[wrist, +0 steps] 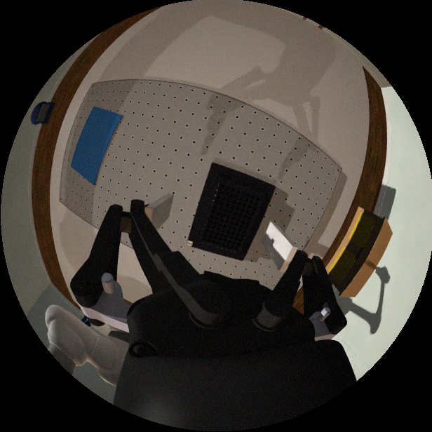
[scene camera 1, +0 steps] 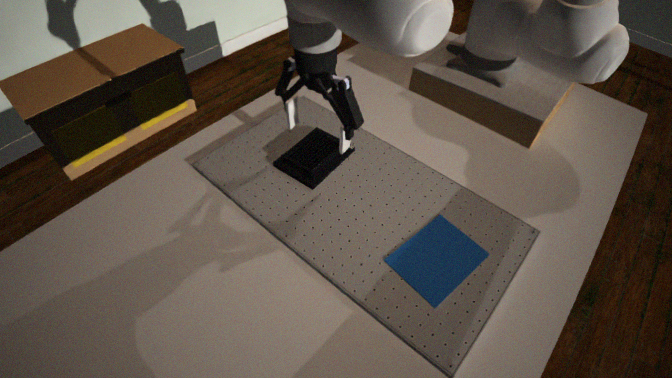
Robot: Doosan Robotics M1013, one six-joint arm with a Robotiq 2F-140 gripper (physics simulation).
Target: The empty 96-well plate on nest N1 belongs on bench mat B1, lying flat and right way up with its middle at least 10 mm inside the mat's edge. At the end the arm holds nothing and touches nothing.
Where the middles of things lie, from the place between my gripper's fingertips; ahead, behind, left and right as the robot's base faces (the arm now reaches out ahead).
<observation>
Now: the black 96-well plate (scene camera 1: pixel 314 153) 2 cm behind my hand, 3 cm to the right of it and 7 cm below it. The rest, counted from my hand: blue bench mat B1 (scene camera 1: pixel 435 261): 3 cm ahead, 34 cm to the left, 9 cm below; black nest N1 (scene camera 1: pixel 334 163): 2 cm behind, 3 cm to the right, 9 cm below.
</observation>
